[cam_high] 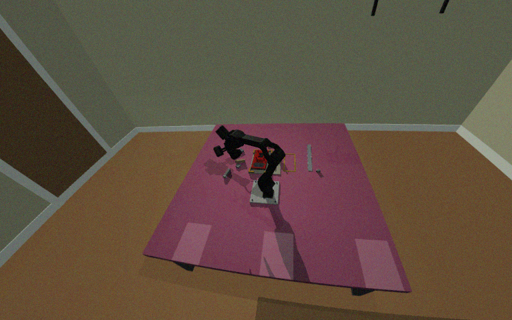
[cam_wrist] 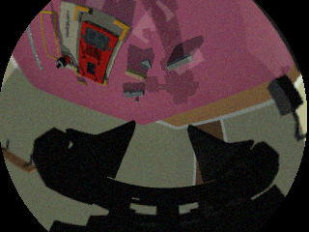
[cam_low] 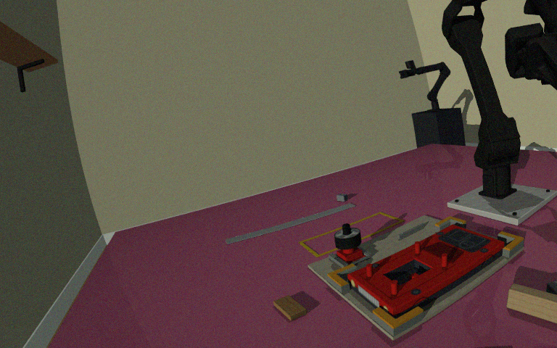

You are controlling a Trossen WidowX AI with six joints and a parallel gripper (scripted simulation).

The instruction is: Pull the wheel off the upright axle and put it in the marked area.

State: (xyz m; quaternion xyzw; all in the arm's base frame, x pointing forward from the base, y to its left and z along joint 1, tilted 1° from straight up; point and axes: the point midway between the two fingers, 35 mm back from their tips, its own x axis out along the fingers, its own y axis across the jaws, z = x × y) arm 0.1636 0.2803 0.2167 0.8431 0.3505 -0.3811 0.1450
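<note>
Right now my gripper tip is 31 cm to the left of the dark wheel, 18 cm short of it and 17 cm above it. The rest, counted from my gripper tip: long grey bar 56 cm to the right, 20 cm below, 20 cm ahead; grey cube 61 cm to the right, 20 cm below, 5 cm ahead.
</note>
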